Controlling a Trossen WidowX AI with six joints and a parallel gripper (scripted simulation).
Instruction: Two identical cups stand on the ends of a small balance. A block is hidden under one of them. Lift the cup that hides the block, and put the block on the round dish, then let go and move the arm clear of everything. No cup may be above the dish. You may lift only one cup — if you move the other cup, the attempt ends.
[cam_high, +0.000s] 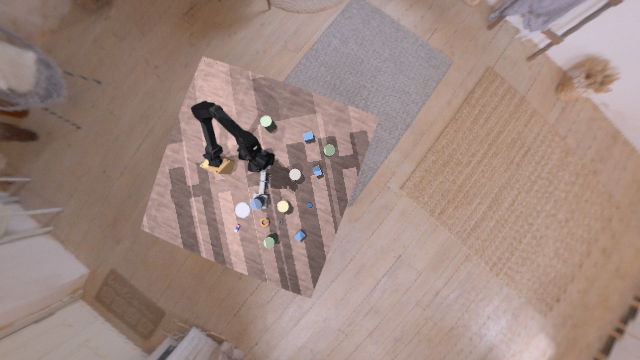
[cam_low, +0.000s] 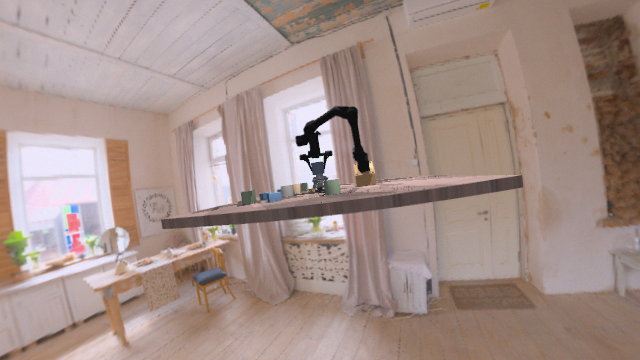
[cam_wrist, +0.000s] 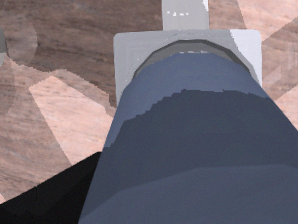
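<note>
My gripper tip is now 130 mm to the left of the balance beam and 90 mm above it. Also, from my gripper tip: cup: 20 mm to the left, 10 mm above; then white cylinder: 200 mm ahead, 70 mm to the right, 90 mm below; then round dish: 100 mm behind, 350 mm to the right, 120 mm below.
</note>
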